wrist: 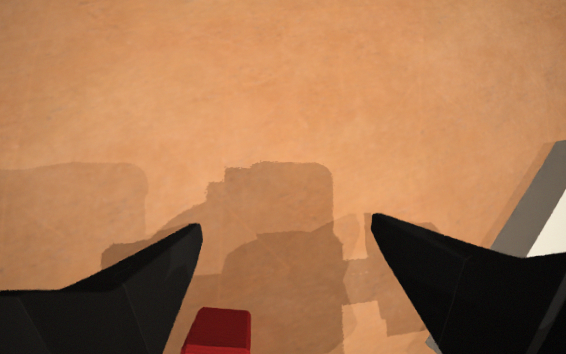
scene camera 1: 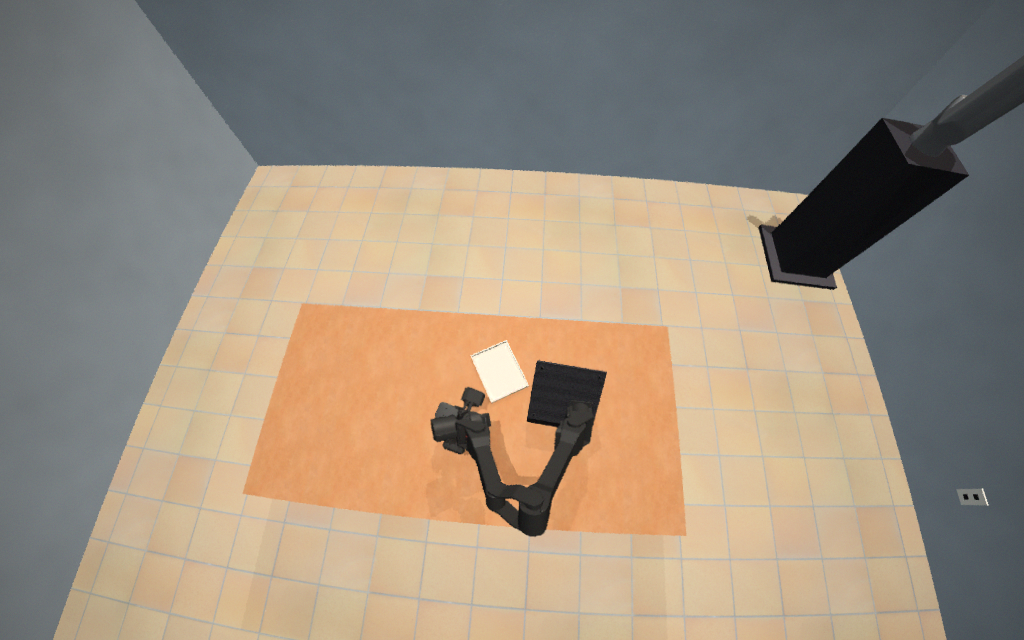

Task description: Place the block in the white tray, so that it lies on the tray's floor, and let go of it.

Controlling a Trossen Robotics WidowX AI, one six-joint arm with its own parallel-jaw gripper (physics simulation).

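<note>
The red block lies on the orange mat at the lower edge of the wrist view, partly cut off, close to the inner side of the left finger. It does not show in the scene view, where the arm covers that area. My gripper is open and empty, above the mat, with its fingers wide apart. The white tray lies beside the gripper, just behind it in the scene view. It shows partly at the right edge of the wrist view, behind the right finger. No block shows in it in the scene view.
The black base plate of the arm lies right of the tray. The arm's elbow reaches the mat's near edge. The orange mat lies on a tiled floor. A tall black pillar stands at the far right, away from the mat.
</note>
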